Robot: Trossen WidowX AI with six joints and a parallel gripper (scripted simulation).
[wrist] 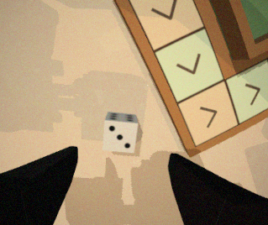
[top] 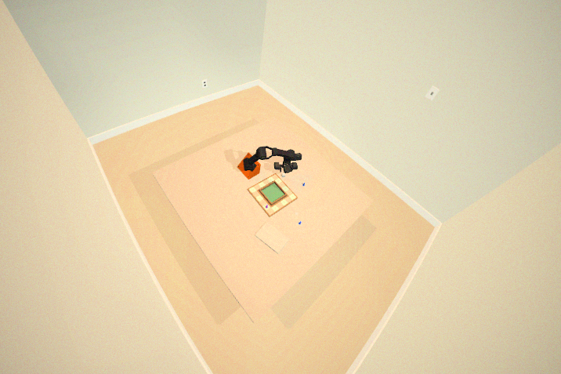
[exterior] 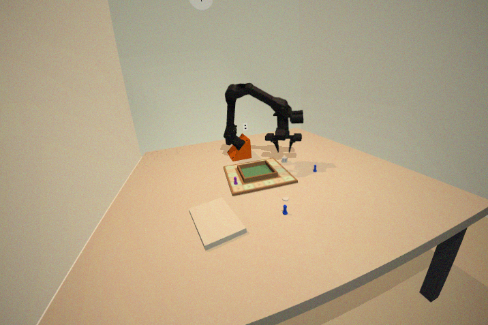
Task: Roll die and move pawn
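Right now the white die is 40 mm below my gripper tip. Also, from my gripper tip: green dice tray: 190 mm to the right, 80 mm ahead, 50 mm below; white disc: 320 mm ahead, 170 mm to the right, 50 mm below; purple pawn: 310 mm to the right, 140 mm ahead, 30 mm below.
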